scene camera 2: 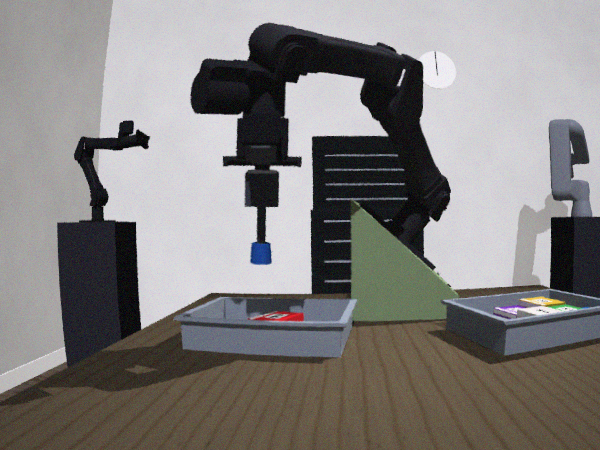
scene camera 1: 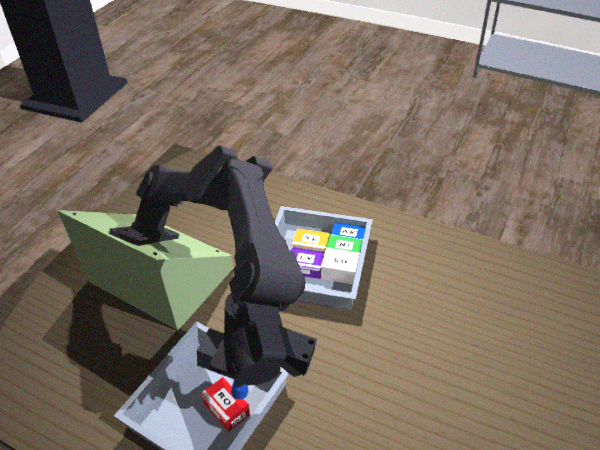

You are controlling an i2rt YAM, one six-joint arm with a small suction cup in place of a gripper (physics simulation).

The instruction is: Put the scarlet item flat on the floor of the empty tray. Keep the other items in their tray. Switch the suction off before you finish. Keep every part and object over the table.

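Places are measured from the arm's base along level axes (x ahead, y left, z up), in centimetres.
Pixels of known places: end effector, tool point: (scene camera 2: 261, 262) (scene camera 1: 239, 391); arm's base, origin of the base link: (scene camera 2: 396, 237) (scene camera 1: 145, 235).
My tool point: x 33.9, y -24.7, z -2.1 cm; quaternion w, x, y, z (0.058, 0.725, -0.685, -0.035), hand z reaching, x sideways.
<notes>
Ahead of a thing's pixels: the offset from my tool point to its top centre. Level surfaces: height alone.
The scarlet box @(dx -4.9, dy +1.7, dz -8.4 cm) (scene camera 1: 226, 406) (scene camera 2: 295, 317) lies, apparently flat, inside the grey tray @(dx -8.8, dy +1.0, dz -7.9 cm) (scene camera 1: 172, 425) (scene camera 2: 265, 340); its label faces up, and the tray's front wall hides its lower part in scene camera 2. My blue suction cup (scene camera 1: 240, 392) (scene camera 2: 261, 261) hangs above this tray's rim, clear of the box, with nothing on it. The other tray @(dx -2.5, dy +42.6, dz -7.9 cm) (scene camera 1: 363, 260) (scene camera 2: 550, 336) holds a yellow box @(dx -4.6, dy +45.6, dz -8.1 cm) (scene camera 1: 310, 240) (scene camera 2: 542, 301), a green box @(dx +3.2, dy +46.7, dz -8.5 cm) (scene camera 1: 345, 244), a blue box @(dx +2.6, dy +51.9, dz -9.4 cm) (scene camera 1: 348, 231), a white box @(dx +3.9, dy +41.5, dz -8.2 cm) (scene camera 1: 340, 265) and purple packaging @(dx -3.9, dy +40.3, dz -9.1 cm) (scene camera 1: 307, 257) (scene camera 2: 507, 311), partly hidden by my arm in scene camera 1.
The green wedge-shaped base (scene camera 1: 195, 285) (scene camera 2: 390, 290) under my arm stands on the table @(dz -12.9 cm) (scene camera 1: 450, 350) (scene camera 2: 300, 400) beside both trays. My forearm and wrist hang over the tray with the scarlet box. Behind the table are dark pedestals with other arms and a dark cabinet.
</notes>
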